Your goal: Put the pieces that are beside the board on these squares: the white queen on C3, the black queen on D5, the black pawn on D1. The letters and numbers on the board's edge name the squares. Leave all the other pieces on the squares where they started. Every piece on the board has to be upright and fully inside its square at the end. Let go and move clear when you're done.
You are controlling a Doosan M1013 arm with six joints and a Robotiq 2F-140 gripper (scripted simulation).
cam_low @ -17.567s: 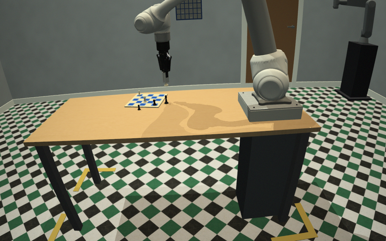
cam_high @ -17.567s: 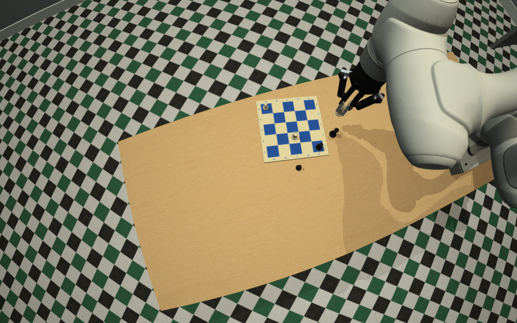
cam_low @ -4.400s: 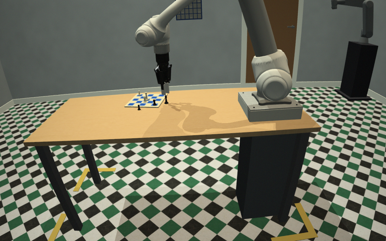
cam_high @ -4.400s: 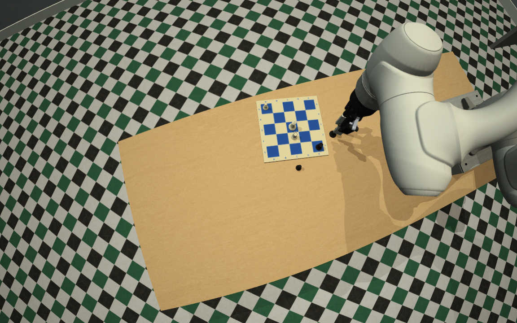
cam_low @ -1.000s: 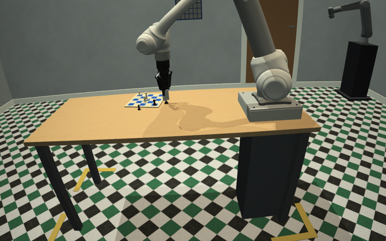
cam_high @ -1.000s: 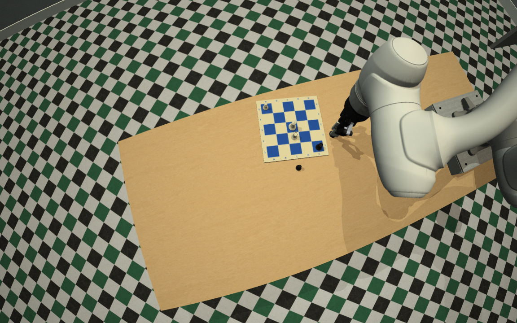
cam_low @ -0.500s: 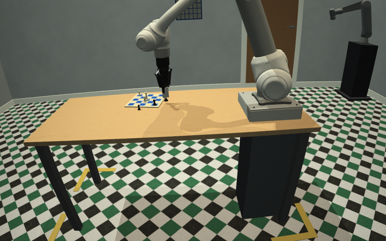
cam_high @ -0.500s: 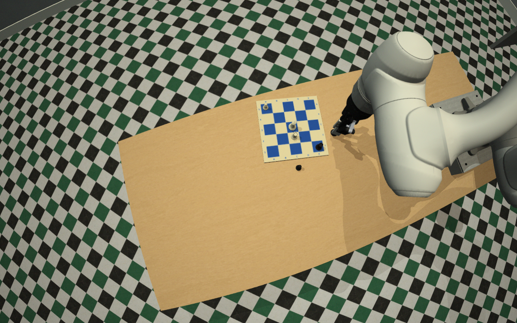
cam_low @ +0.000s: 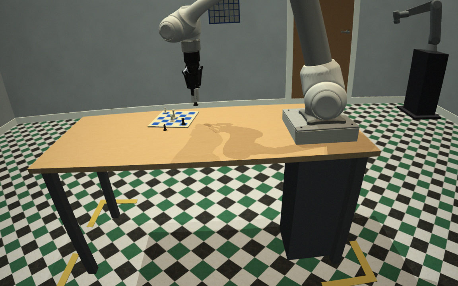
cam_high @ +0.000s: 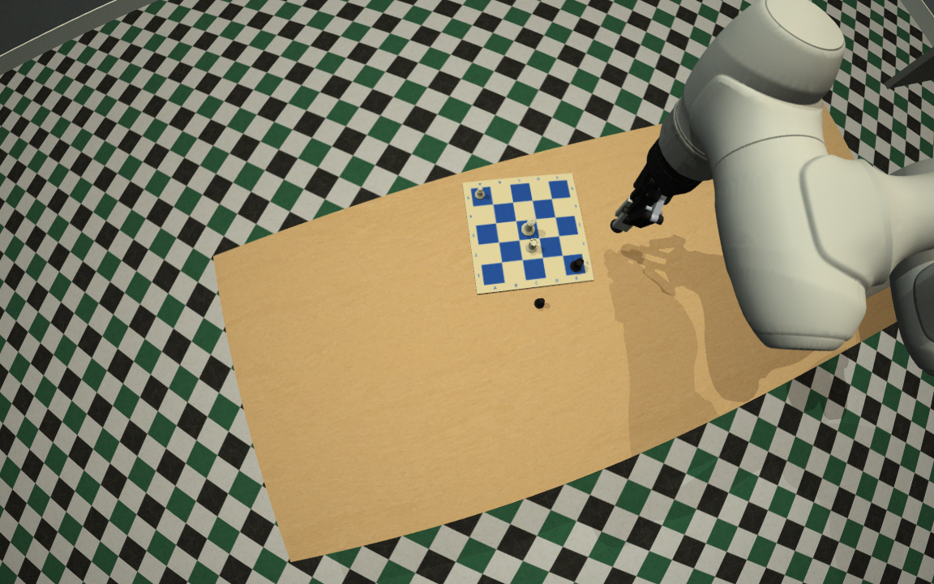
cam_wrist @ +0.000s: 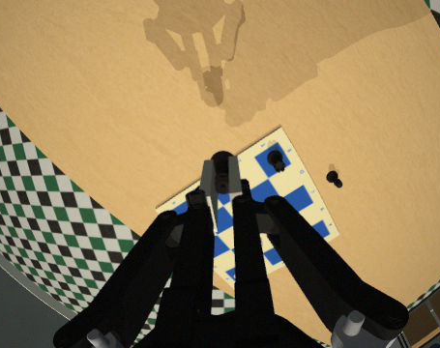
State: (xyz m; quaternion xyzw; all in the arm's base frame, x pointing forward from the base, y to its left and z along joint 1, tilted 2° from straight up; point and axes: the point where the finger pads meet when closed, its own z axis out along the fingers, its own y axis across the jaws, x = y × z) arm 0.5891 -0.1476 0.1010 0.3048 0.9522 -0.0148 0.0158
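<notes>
Now: hand 130 mm short of the white queen, 120 mm above it and 60 mm to the left of it. From my hand the other things lie so: cream board (140 mm below, 130 mm ahead, 60 mm to the right); then black queen (30 mm below); then black pawn (150 mm ahead, 130 mm below, 80 mm to the left).
</notes>
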